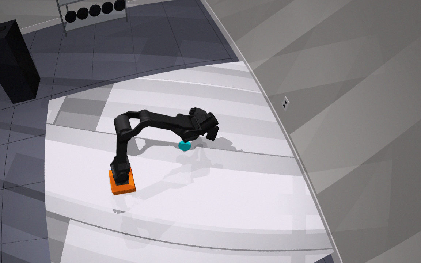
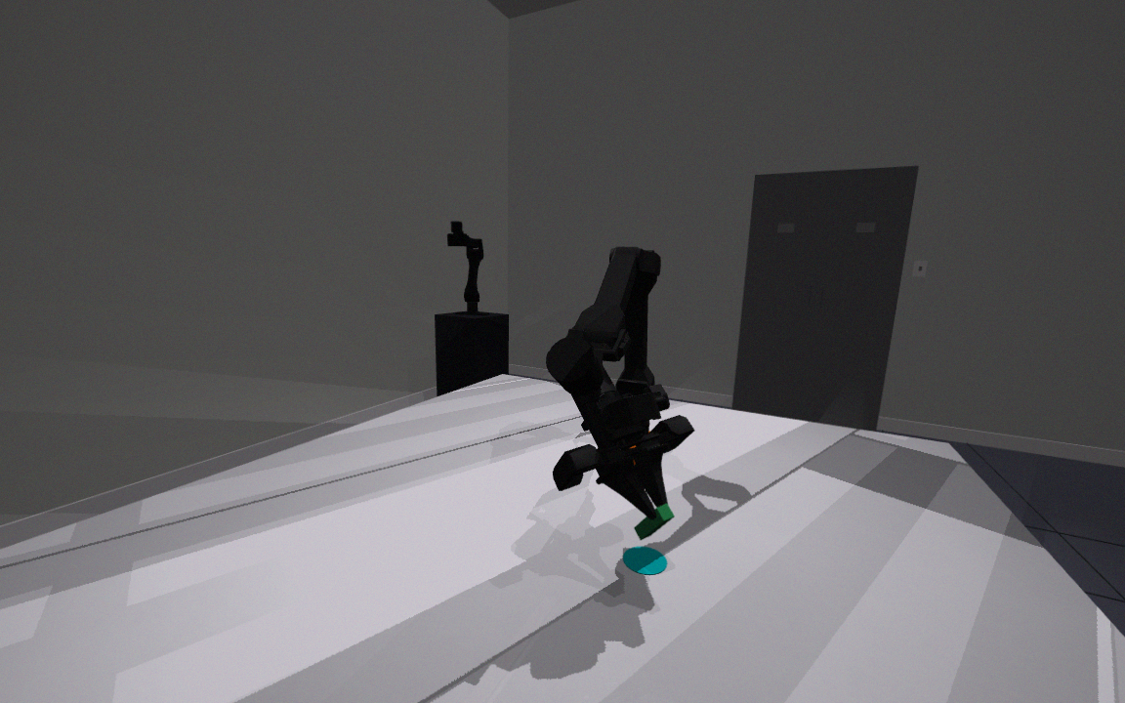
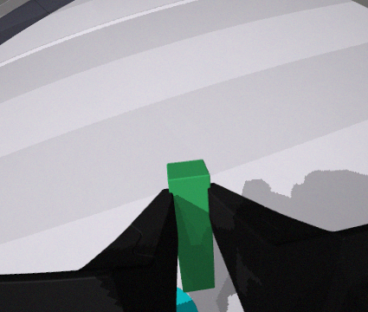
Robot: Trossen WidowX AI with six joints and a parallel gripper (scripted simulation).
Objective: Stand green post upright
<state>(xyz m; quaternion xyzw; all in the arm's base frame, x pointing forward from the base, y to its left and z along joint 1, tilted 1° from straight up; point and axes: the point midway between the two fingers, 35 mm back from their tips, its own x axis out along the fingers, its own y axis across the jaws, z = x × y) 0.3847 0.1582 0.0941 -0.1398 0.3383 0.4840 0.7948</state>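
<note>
My gripper tip is now 110 mm above the cyan circle, 70 mm past it and 40 mm to the left of it. Also, from my gripper tip: green post 20 mm below, 10 mm to the right, 10 mm behind.
</note>
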